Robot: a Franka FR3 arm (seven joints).
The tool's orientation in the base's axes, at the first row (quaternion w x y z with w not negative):
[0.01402, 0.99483, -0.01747, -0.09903]
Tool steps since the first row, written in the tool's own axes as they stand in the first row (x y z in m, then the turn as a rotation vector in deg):
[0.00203, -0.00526, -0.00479, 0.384, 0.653, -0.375]
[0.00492, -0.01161, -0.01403, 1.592, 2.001, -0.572]
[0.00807, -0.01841, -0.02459, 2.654, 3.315, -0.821]
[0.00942, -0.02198, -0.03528, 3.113, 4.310, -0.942]
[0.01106, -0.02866, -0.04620, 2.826, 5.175, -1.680]
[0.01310, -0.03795, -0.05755, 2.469, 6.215, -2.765]
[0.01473, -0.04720, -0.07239, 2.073, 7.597, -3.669]
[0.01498, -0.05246, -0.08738, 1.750, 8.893, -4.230]
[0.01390, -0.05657, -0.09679, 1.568, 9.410, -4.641]
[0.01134, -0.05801, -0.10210, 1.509, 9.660, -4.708]
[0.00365, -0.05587, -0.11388, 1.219, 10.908, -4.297]
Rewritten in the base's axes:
[0.00310, 0.00530, 0.00413, 0.429, -0.658, 0.312]
[0.00796, 0.01176, 0.01242, 1.609, -2.045, 0.310]
[0.01335, 0.01869, 0.02193, 2.656, -3.391, 0.387]
[0.01690, 0.02247, 0.03203, 3.098, -4.400, 0.446]
[0.02088, 0.02934, 0.04220, 2.935, -5.235, 1.253]
[0.02542, 0.03883, 0.05263, 2.766, -6.234, 2.419]
[0.03024, 0.04837, 0.06657, 2.513, -7.578, 3.426]
[0.03361, 0.05398, 0.08104, 2.266, -8.846, 4.080]
[0.03455, 0.05836, 0.09035, 2.152, -9.346, 4.535]
[0.03313, 0.06002, 0.09601, 2.099, -9.592, 4.620]
[0.02786, 0.05846, 0.10913, 1.694, -10.838, 4.313]

